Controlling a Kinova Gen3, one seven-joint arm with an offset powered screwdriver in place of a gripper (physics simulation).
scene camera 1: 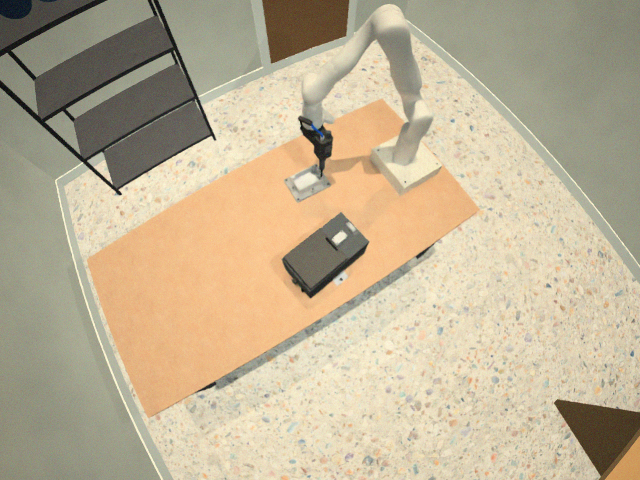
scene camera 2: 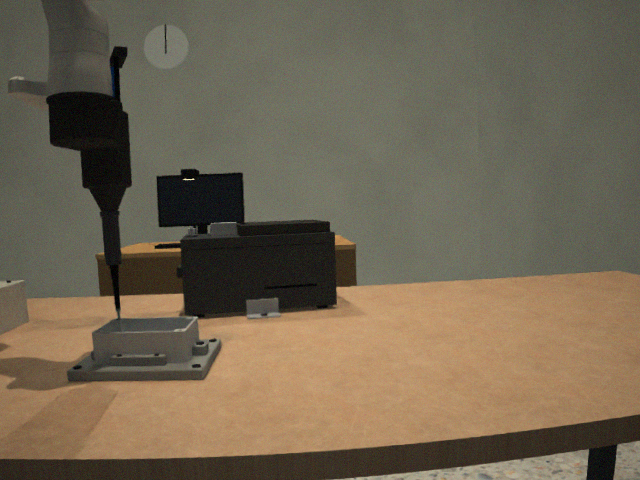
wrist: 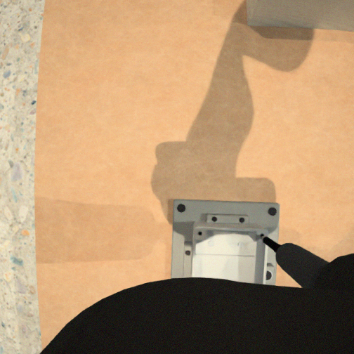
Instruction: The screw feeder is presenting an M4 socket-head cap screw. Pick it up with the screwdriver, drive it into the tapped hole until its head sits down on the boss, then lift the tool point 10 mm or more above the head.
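Observation:
My screwdriver [scene camera 1: 321,175] [scene camera 2: 118,312] [wrist: 264,238] points down at a corner of the light grey open-topped housing [scene camera 2: 142,347] [wrist: 229,229]. A small light grey piece at its bit's end in scene camera 2 looks like the screw, held on the bit. Its lower end is at the height of the housing rim. In the wrist view the tip is right at the dark hole of the corner boss; whether it has entered the hole cannot be told. The housing sits on a grey fixture plate [scene camera 1: 299,195] [scene camera 2: 136,373] [wrist: 181,250]. The dark box [scene camera 1: 316,258] [scene camera 2: 258,273] looks like the screw feeder.
The white arm base [scene camera 1: 408,170] [scene camera 2: 10,304] [wrist: 300,14] stands on the table [scene camera 1: 206,268] [scene camera 2: 413,361] [wrist: 100,100] beside the fixture. A small grey bracket [scene camera 2: 262,307] stands in front of the dark box. A monitor [scene camera 2: 200,200] stands behind it on another desk.

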